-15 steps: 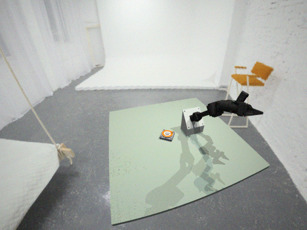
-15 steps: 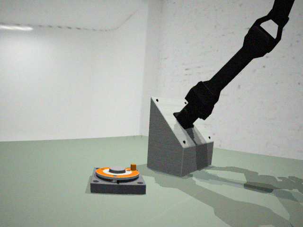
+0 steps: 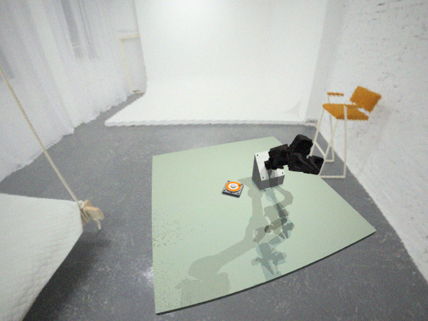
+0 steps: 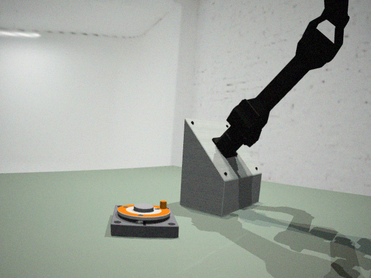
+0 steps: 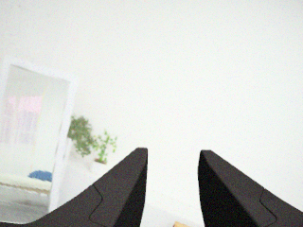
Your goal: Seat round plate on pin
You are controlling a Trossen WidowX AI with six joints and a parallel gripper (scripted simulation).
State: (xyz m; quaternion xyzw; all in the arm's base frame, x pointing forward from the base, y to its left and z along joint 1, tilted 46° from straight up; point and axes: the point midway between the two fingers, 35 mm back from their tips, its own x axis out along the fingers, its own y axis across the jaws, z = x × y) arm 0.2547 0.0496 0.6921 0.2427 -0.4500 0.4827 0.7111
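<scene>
Right now my gripper tip is 580 mm to the left of the square base, 570 mm above it and 20 mm past it.
</scene>
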